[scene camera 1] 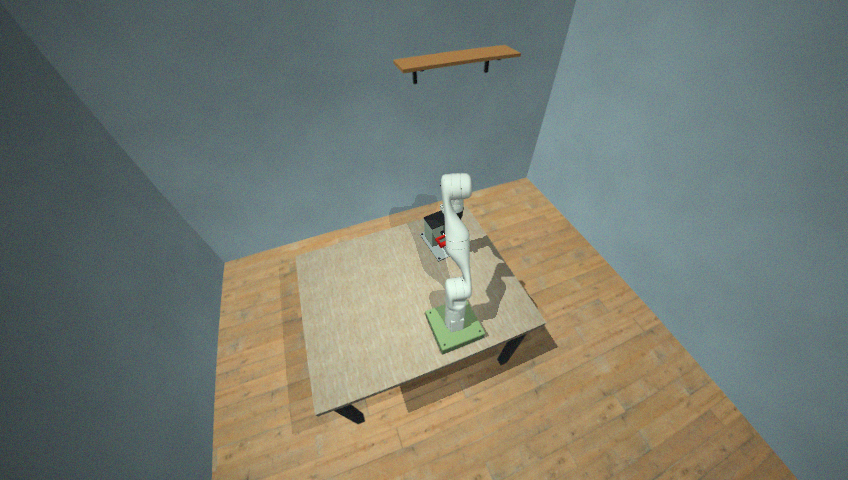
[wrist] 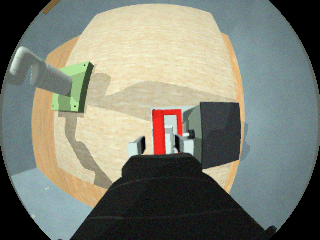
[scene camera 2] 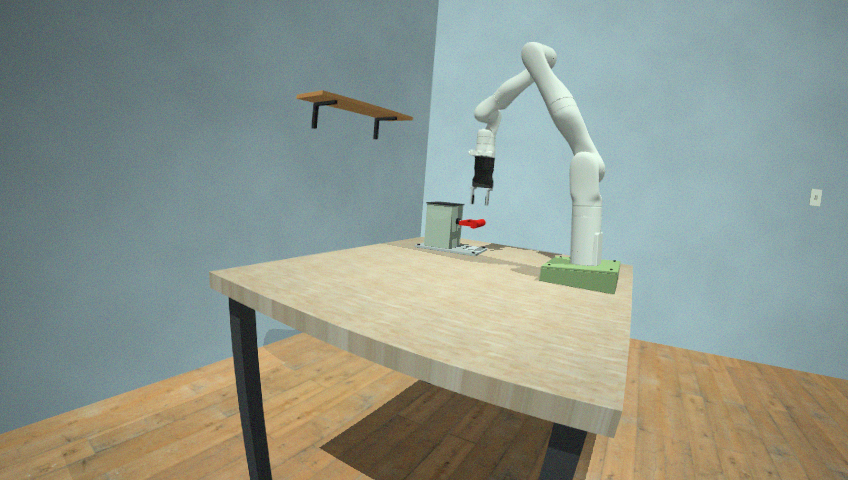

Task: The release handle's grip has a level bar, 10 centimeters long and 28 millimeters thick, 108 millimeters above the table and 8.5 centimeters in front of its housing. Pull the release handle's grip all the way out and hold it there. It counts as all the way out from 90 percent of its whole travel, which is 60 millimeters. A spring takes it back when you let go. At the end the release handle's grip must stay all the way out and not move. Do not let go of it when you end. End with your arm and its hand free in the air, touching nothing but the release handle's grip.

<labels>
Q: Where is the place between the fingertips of my gripper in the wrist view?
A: At 160, 141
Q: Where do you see a housing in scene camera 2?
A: At 442, 229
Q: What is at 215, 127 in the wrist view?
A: A housing.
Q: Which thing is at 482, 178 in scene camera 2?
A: My gripper.
</labels>
